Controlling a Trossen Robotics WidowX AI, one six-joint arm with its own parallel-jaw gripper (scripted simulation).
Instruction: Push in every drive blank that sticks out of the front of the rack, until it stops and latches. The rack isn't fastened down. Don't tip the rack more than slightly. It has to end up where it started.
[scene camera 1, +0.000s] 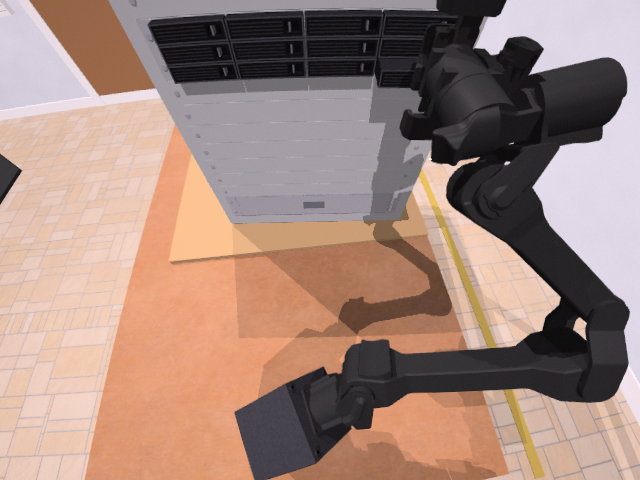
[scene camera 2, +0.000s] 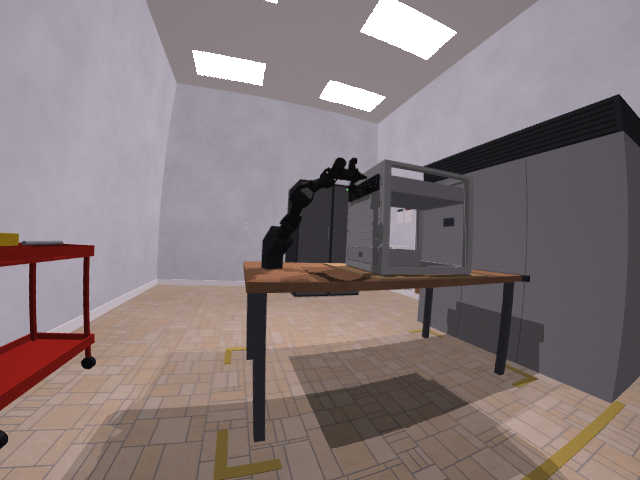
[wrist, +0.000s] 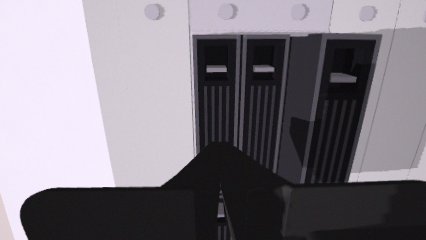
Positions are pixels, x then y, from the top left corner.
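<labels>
The gripper (scene camera 1: 427, 36) is 0.44 m from the lens, while a grey rack (scene camera 1: 306, 149) stands 0.58 m from the lens.
</labels>
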